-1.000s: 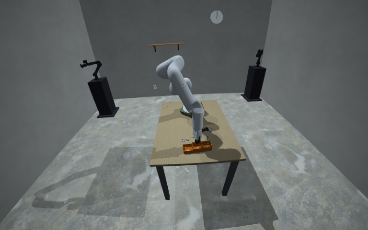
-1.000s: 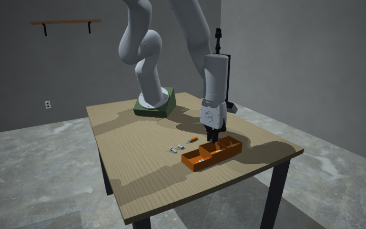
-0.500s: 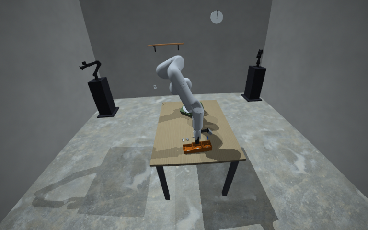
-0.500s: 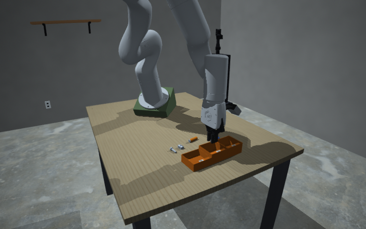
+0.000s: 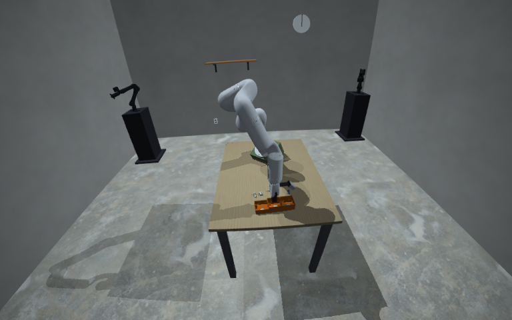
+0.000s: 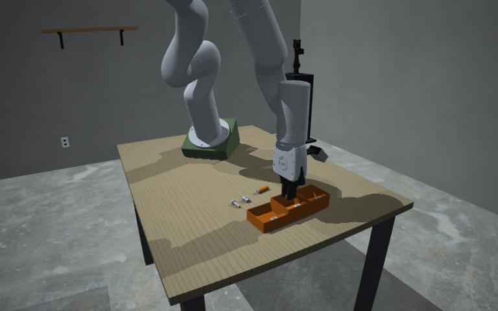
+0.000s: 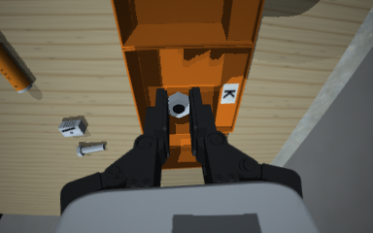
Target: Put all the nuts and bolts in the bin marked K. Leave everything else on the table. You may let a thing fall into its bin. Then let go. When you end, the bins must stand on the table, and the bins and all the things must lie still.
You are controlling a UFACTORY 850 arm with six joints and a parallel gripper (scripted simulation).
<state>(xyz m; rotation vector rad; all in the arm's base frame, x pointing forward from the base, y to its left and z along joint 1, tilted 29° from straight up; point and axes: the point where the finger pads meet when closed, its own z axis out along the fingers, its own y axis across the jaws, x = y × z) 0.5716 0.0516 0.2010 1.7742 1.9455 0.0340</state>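
Now: hand 50 mm above the orange three-compartment bin and 10 mm short of it. From my hand the other things lie so: grey sharpener-like block: 130 mm behind, 70 mm to the right, 60 mm below; then orange cylinder: 150 mm behind, 60 mm below, 10 mm to the left; then silver hex nut: 20 mm below.
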